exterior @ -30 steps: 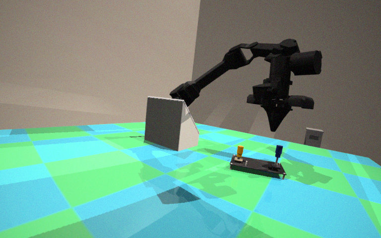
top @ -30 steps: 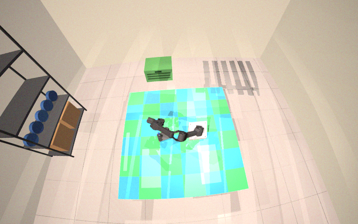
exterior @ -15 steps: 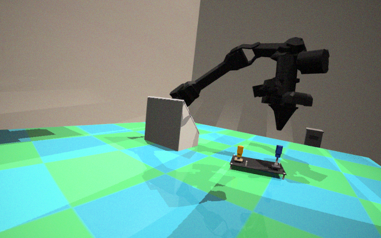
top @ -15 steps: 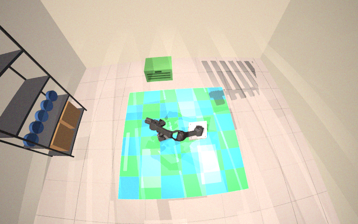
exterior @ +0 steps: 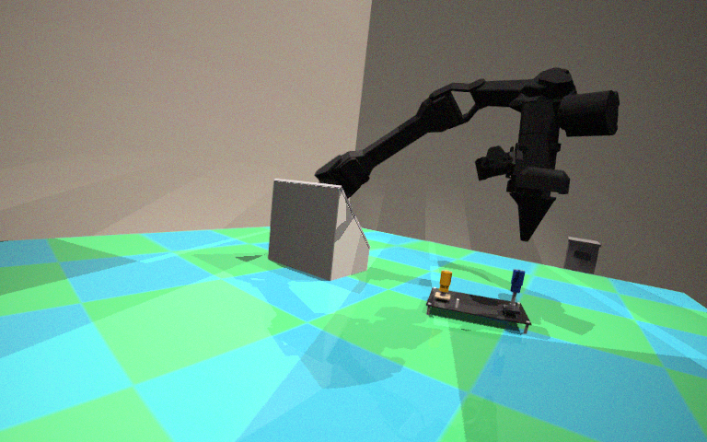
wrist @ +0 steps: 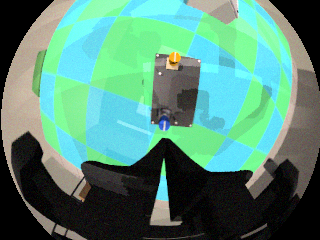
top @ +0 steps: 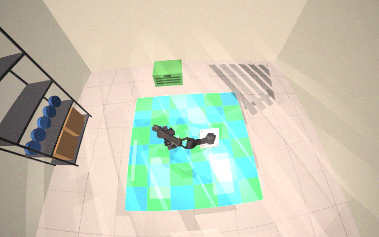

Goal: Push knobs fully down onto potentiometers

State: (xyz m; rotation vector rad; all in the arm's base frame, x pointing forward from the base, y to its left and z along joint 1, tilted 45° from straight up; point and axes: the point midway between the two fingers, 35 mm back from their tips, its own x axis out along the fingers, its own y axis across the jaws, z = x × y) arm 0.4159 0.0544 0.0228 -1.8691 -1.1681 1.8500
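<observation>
Right now the blue knob is 6 cm below my gripper tip. The rest, counted from my gripper tip: orange knob 10 cm behind, 8 cm below, 4 cm to the right.
</observation>
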